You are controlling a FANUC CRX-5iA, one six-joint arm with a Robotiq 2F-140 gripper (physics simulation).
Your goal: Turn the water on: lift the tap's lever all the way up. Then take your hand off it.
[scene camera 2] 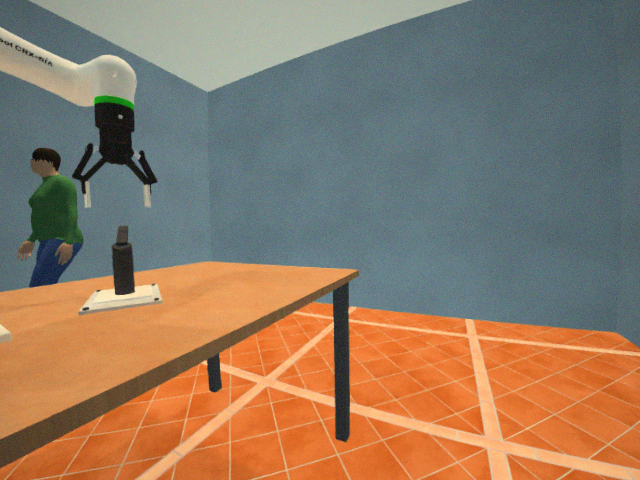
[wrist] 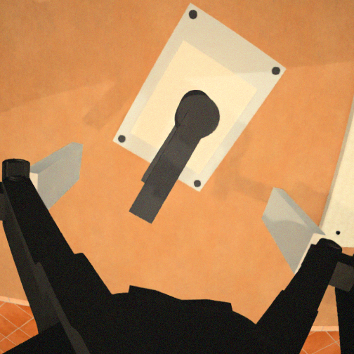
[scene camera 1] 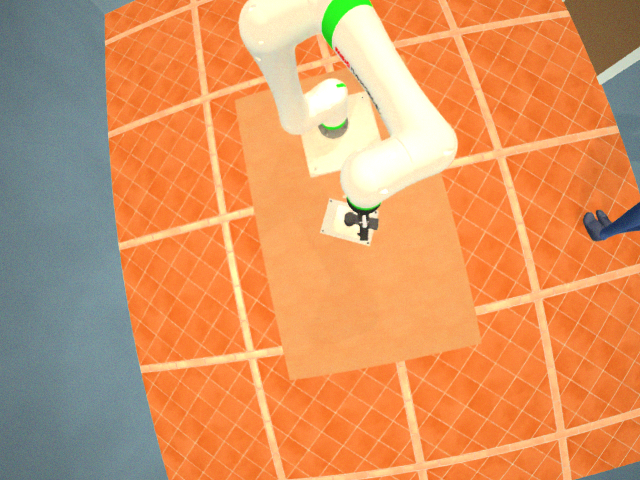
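Pixels of known places: gripper, fingertip midpoint: (scene camera 2: 119,207); arm's base, origin of the base link: (scene camera 1: 333,124).
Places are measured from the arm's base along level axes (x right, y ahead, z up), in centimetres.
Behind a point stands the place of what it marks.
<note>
The tap is a dark grey round column (scene camera 1: 350,219) {y 49.2, x 4.9, z 14.3 cm} (scene camera 2: 123,268) {y 47.2, x 6.8, z 7.0 cm} (wrist: 204,114) upright on a white base plate (scene camera 1: 328,222) {y 46.1, x 14.1, z -0.7 cm} (scene camera 2: 149,295) (wrist: 230,62). Its dark grey lever (scene camera 2: 122,234) {y 50.3, x 1.0, z 16.0 cm} (wrist: 167,167) rises above the column's top in scene camera 2; in the wrist view it reaches toward the lower left, over the plate's edge, with a narrow part beneath it. My gripper (scene camera 1: 364,223) {y 49.6, x 1.6, z 23.8 cm} (scene camera 2: 117,200) {y 49.6, x 1.6, z 23.8 cm} (wrist: 176,183) is wide open and empty, pointing down above the tap. Its pale fingertips stand apart on either side of the lever and higher than it, not touching it.
The tap's plate lies on a wooden table (scene camera 1: 382,299) {y 86.8, x -1.4, z -1.5 cm} (scene camera 2: 248,289) {y 70.3, x 29.8, z -1.5 cm} (wrist: 75,65). The arm's white mounting plate (scene camera 1: 320,162) {y 17.0, x 10.7, z 0.0 cm} (wrist: 345,200) is close by. A person in a green top (scene camera 2: 54,206) stands beyond the table; feet (scene camera 1: 595,226) show at the right in scene camera 1.
</note>
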